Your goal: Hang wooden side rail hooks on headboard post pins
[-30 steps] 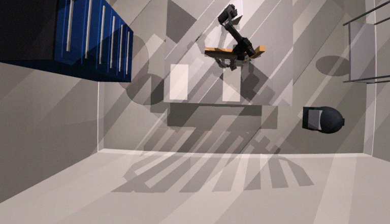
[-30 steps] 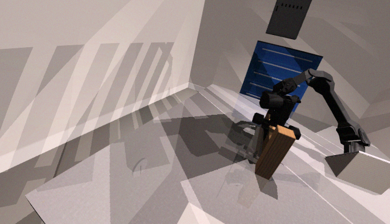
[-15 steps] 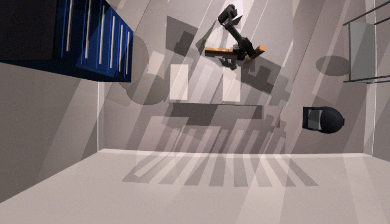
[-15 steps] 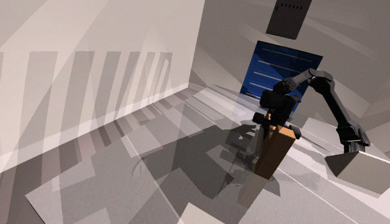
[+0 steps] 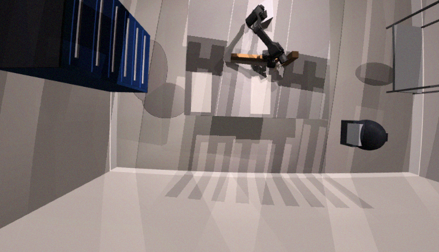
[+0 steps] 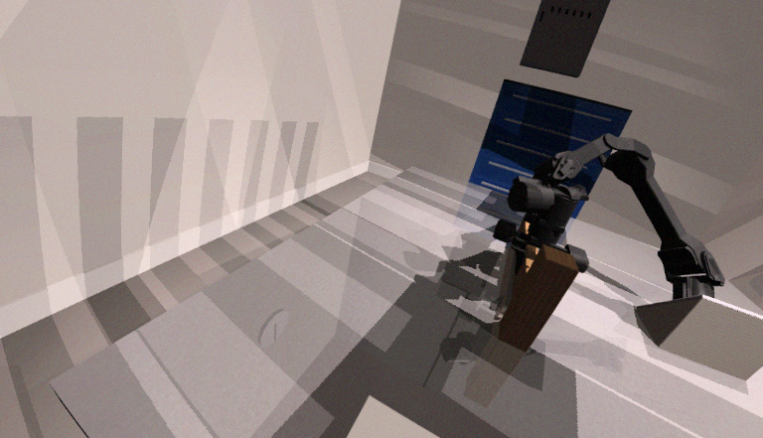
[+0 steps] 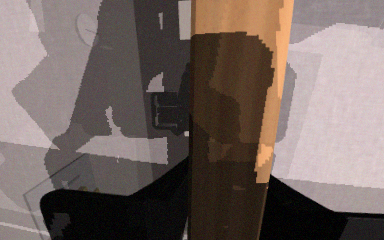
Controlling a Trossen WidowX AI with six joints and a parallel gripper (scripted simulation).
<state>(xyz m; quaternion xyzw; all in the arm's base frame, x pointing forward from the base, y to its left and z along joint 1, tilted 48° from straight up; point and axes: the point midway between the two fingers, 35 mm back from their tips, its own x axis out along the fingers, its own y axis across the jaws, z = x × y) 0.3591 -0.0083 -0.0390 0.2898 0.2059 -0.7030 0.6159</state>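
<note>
Now: gripper tip 2 cm short of the headboard post, 15 cm to the right of it and 4 cm below it.
</note>
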